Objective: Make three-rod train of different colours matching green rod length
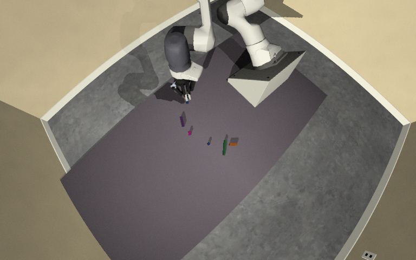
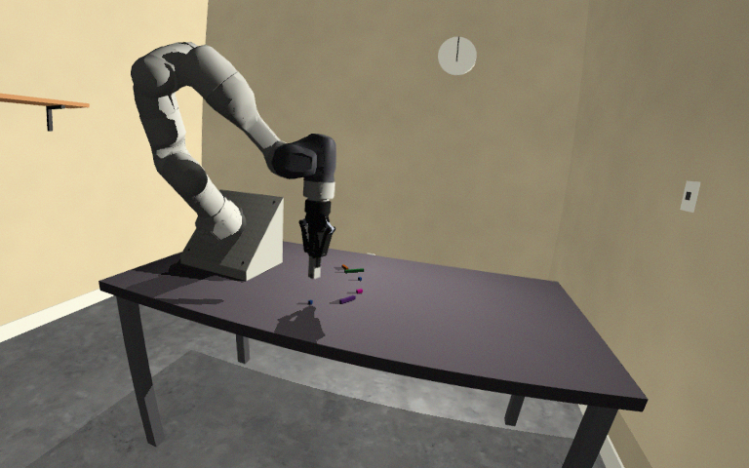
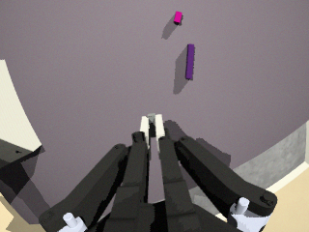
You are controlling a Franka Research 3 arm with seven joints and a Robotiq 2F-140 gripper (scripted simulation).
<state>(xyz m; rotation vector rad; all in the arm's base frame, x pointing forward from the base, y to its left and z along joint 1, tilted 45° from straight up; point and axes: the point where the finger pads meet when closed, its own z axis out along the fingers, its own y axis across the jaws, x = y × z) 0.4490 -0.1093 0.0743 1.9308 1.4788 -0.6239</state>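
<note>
The purple rod lies 110 mm below my hand, 90 mm ahead of it and 60 mm to the left of it. From my hand the other things lie so: grey rod (30 mm below); then green rod (320 mm to the left, 110 mm below, 10 mm ahead); then magenta rod (140 mm to the left, 110 mm below, 100 mm ahead).
</note>
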